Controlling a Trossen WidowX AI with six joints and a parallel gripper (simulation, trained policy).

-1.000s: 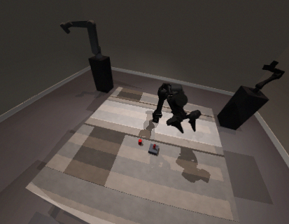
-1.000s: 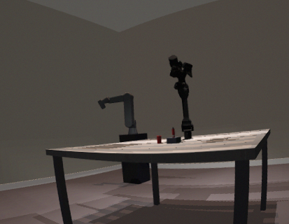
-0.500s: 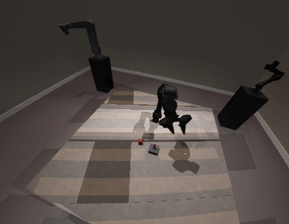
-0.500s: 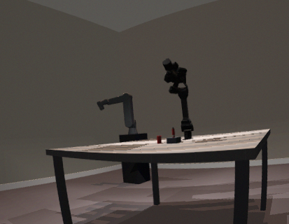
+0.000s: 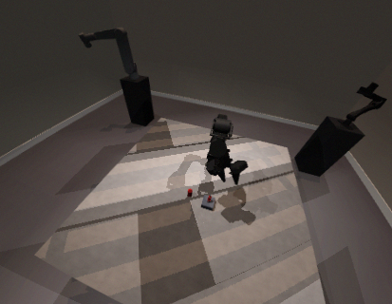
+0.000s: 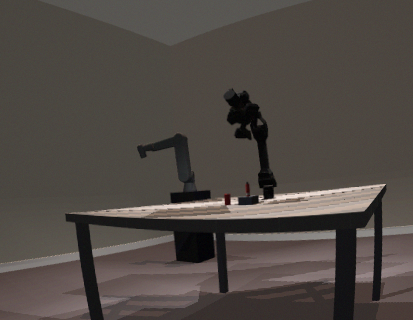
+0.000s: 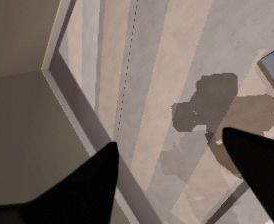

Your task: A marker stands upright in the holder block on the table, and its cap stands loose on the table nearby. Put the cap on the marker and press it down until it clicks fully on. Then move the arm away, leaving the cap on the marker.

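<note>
My gripper tip is 50 mm past the red cap, 190 mm to the left of it and 280 mm above it. Also, from my gripper tip: grey holder block (30 mm behind, 60 mm to the right, 290 mm below).
</note>
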